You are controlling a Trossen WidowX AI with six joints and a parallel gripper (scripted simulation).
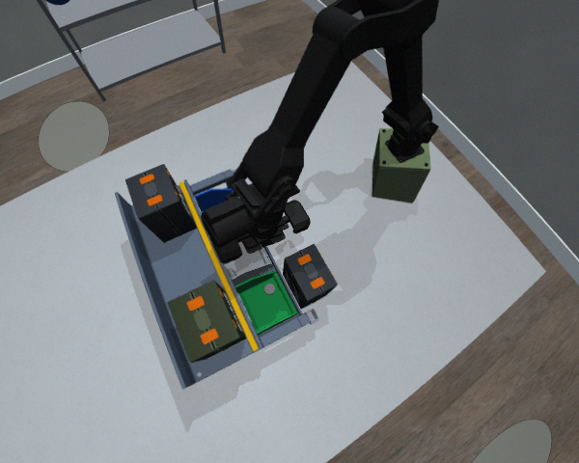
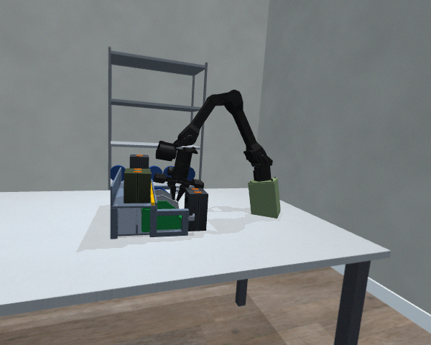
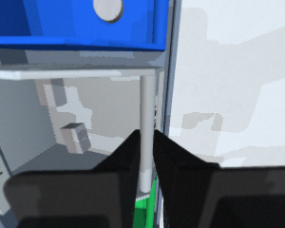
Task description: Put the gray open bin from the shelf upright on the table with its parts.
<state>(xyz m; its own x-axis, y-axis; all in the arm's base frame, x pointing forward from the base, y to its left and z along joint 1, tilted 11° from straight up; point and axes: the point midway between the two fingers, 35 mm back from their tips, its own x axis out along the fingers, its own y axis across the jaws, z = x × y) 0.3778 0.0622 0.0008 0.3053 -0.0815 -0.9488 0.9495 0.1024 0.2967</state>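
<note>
Right now my hand is 7 cm short of the gray open bin and 3 cm above it. Also, from my hand: yellow rail: 10 cm ahead, 1 cm to the left, 2 cm above; blue bin: 7 cm ahead, 11 cm to the right, 5 cm below; green bin: 5 cm ahead, 12 cm to the left, 5 cm below.
</note>
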